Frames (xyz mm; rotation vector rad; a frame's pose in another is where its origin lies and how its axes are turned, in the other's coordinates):
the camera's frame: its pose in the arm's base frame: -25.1 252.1 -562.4 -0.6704 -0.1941 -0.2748
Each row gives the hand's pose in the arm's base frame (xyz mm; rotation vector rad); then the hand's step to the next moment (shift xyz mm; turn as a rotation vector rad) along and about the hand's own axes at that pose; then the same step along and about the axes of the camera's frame.
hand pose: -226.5 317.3 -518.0 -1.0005 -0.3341 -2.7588
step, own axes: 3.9 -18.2 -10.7 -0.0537 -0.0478 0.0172
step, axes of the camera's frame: -18.0 11.0 4.0 0.0188 0.0708 0.0097
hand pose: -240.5 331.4 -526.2 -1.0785 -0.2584 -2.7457
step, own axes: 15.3 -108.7 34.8 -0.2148 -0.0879 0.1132
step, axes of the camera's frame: -26.7 64.8 91.4 0.1529 0.2079 0.0091
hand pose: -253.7 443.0 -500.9 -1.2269 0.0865 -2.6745
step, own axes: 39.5 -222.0 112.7 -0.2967 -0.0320 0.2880
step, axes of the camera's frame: 19.7 89.7 234.8 0.3537 0.2164 0.0063
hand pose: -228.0 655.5 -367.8 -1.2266 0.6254 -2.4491
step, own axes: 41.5 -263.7 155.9 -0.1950 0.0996 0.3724
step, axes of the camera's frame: 107.7 5.2 289.7 0.4207 0.0628 -0.0756
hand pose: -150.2 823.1 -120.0 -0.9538 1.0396 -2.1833
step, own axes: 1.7 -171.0 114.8 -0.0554 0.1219 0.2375
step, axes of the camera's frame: 99.8 -59.5 170.1 0.2470 -0.0180 -0.1141
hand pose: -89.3 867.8 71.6 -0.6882 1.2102 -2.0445
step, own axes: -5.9 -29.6 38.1 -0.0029 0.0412 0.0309
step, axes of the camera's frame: 34.1 -22.0 26.8 0.0324 0.0026 -0.0401
